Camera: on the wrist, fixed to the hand. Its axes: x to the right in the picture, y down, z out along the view.
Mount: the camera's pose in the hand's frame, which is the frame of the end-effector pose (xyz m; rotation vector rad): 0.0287 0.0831 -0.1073 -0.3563 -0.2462 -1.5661
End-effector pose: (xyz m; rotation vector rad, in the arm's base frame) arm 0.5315 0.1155 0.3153 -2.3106 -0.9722 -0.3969
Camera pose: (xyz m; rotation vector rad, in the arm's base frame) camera 0.6069 0.0179 0.3787 1.2142 2.6003 0.8180
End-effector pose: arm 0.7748 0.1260 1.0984 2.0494 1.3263 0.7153
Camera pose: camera 0.7598 0.1451 1.2350 0.3842 1.8940 -0.0625
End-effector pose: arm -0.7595 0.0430 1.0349 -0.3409 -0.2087 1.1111
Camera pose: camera -0.7812 0.0845 0.9043 -0.2406 -0.7341 -0.4530
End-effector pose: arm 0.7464 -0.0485 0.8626 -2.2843 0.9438 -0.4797
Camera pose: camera 0.6669 -0.1587 0.8905 2.8407 1.1326 0.5844
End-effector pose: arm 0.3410 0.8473 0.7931 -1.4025 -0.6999 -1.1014
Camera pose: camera 0.4030 0.7247 0.7741 1.0464 1.8536 2.1399
